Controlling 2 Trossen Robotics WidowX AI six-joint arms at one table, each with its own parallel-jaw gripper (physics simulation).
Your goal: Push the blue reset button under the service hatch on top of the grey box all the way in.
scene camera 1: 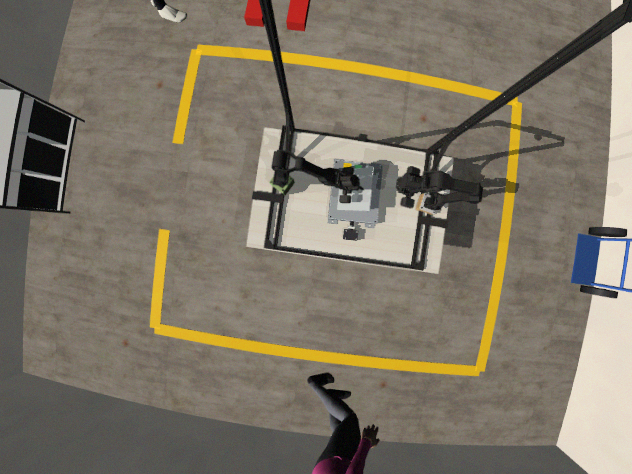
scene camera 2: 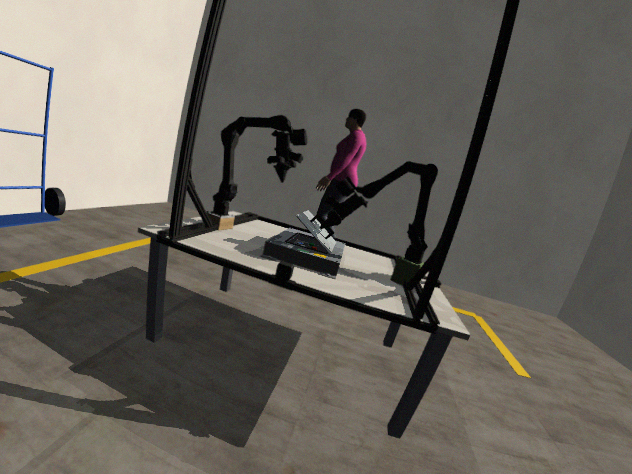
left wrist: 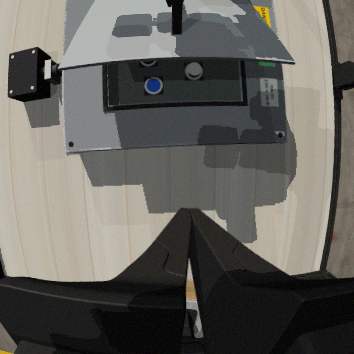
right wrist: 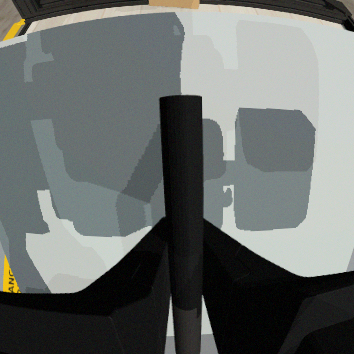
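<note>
The grey box (scene camera 2: pixel 301 258) (left wrist: pixel 90 117) sits mid-table. Its service hatch (scene camera 2: pixel 308 222) (left wrist: pixel 225 47) (right wrist: pixel 275 70) is partly raised and slants over the button panel. The blue button (left wrist: pixel 153 85) shows below the hatch's free edge in the left wrist view; how deep it sits is hard to tell. My right gripper (right wrist: pixel 180 224) is shut on the black hatch handle (left wrist: pixel 177 20) (right wrist: pixel 181 150), above the hatch's outer face. My left gripper (scene camera 2: pixel 281 180) (left wrist: pixel 187 216) is shut and empty, pointing down above the table beside the box, on the blue button's side.
A white button (left wrist: pixel 193 70) and part of a green button (left wrist: pixel 148 63) are near the blue one. A black block (scene camera 1: pixel 350 234) (left wrist: pixel 29 74) sticks out from the box's side. Black frame bars edge the table. A wooden block (scene camera 2: pixel 226 222) and green block (scene camera 2: pixel 404 270) are by the arm bases.
</note>
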